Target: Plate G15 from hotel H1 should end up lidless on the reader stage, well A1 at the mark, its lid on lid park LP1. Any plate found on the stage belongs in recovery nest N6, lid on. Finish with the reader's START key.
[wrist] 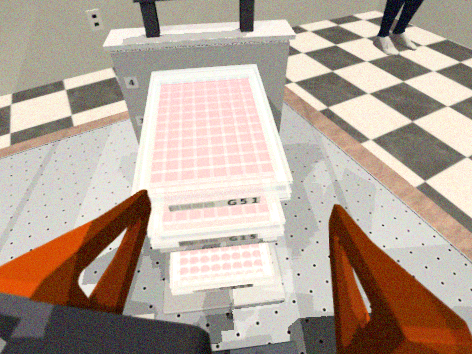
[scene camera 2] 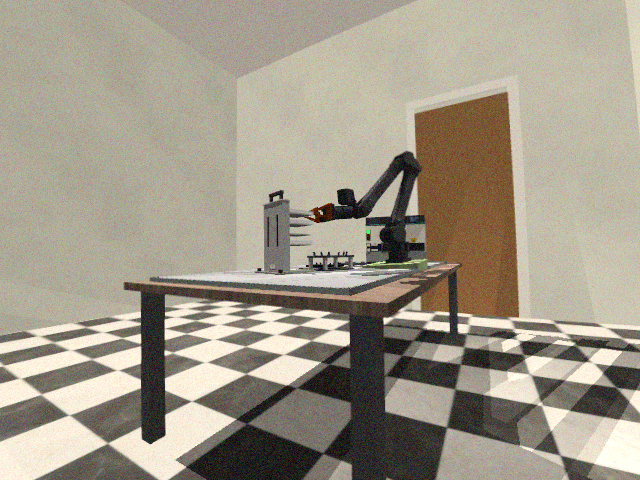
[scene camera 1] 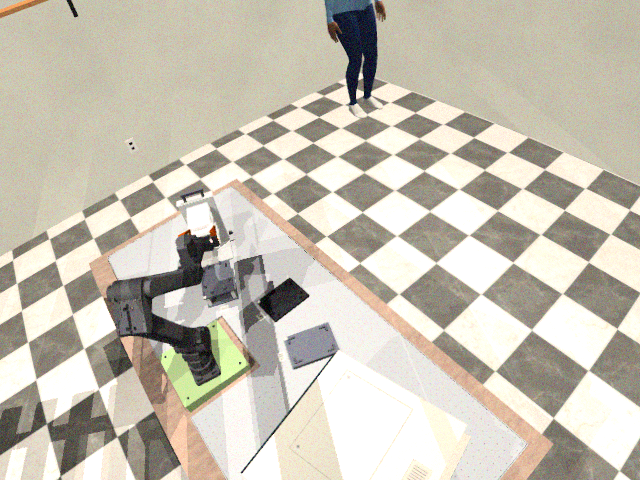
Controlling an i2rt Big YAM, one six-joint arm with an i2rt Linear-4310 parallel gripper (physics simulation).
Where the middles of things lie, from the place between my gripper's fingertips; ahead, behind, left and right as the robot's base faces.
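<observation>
Relative to the black lid park pad (scene camera 1: 281, 300), my gripper is 30 cm to the left of it, 13 cm short of it and 22 cm above it. The nest (scene camera 1: 316, 343) is far to the right of my hand, a fair way ahead of it and a fair way below it.
</observation>
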